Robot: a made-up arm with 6 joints. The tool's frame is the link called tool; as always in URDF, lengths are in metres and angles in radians.
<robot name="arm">
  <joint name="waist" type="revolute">
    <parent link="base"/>
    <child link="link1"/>
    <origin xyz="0 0 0.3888"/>
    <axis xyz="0 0 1"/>
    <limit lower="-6.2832" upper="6.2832" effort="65" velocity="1.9"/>
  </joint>
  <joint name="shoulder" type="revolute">
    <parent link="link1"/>
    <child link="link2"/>
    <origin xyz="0 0 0"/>
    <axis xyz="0 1 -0.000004"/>
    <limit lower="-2.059" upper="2.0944" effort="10" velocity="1"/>
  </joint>
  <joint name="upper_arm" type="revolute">
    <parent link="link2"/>
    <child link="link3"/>
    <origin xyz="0.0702 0 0.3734"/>
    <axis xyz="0 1 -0.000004"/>
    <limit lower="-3.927" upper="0.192" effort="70" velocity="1.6"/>
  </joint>
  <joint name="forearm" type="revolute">
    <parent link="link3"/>
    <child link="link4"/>
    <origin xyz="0.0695 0 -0.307"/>
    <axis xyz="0 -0.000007 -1"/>
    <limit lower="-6.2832" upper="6.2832" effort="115" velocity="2.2"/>
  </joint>
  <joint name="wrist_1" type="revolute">
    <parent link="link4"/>
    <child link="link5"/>
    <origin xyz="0 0 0"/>
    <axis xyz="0 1 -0.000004"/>
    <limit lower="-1.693" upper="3.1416" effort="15" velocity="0.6"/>
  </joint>
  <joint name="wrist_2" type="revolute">
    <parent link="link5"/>
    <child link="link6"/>
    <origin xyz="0.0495 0 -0.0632"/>
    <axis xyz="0 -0.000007 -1"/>
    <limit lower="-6.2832" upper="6.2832" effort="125" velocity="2.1"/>
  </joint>
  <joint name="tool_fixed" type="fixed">
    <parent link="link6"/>
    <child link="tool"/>
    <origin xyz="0 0 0" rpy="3.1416 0 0"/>
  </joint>
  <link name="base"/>
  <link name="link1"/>
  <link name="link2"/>
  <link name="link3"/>
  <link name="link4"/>
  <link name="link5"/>
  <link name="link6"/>
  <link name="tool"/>
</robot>
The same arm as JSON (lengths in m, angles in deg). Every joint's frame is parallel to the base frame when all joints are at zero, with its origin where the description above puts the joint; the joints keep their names.
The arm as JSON. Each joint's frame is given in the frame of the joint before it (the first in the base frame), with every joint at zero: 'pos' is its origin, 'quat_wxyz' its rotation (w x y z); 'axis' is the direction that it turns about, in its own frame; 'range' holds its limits. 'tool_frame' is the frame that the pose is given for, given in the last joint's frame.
{
  "length_unit": "m",
  "angle_unit": "deg",
  "joints": [
    {
      "joint": "waist",
      "pos": [
        0.0,
        0.0,
        0.3888
      ],
      "quat_wxyz": [
        1.0,
        0.0,
        0.0,
        0.0
      ],
      "axis": [
        0.0,
        0.0,
        1.0
      ],
      "range": [
        -360.0,
        360.0
      ]
    },
    {
      "joint": "shoulder",
      "pos": [
        0.0,
        0.0,
        0.0
      ],
      "quat_wxyz": [
        1.0,
        0.0,
        0.0,
        0.0
      ],
      "axis": [
        0.0,
        1.0,
        0.0
      ],
      "range": [
        -117.97,
        120.0
      ]
    },
    {
      "joint": "upper_arm",
      "pos": [
        0.0702,
        0.0,
        0.3734
      ],
      "quat_wxyz": [
        1.0,
        0.0,
        0.0,
        0.0
      ],
      "axis": [
        0.0,
        1.0,
        0.0
      ],
      "range": [
        -225.0,
        11.0
      ]
    },
    {
      "joint": "forearm",
      "pos": [
        0.0695,
        0.0,
        -0.307
      ],
      "quat_wxyz": [
        1.0,
        0.0,
        0.0,
        0.0
      ],
      "axis": [
        0.0,
        0.0,
        -1.0
      ],
      "range": [
        -360.0,
        360.0
      ]
    },
    {
      "joint": "wrist_1",
      "pos": [
        0.0,
        0.0,
        0.0
      ],
      "quat_wxyz": [
        1.0,
        0.0,
        0.0,
        0.0
      ],
      "axis": [
        0.0,
        1.0,
        0.0
      ],
      "range": [
        -97.0,
        180.0
      ]
    },
    {
      "joint": "wrist_2",
      "pos": [
        0.0495,
        0.0,
        -0.0632
      ],
      "quat_wxyz": [
        1.0,
        0.0,
        0.0,
        0.0
      ],
      "axis": [
        0.0,
        0.0,
        -1.0
      ],
      "range": [
        -360.0,
        360.0
      ]
    }
  ],
  "tool_frame": {
    "pos": [
      0.0,
      0.0,
      0.0
    ],
    "quat_wxyz": [
      0.000004,
      -1.0,
      0.0,
      0.0
    ]
  }
}

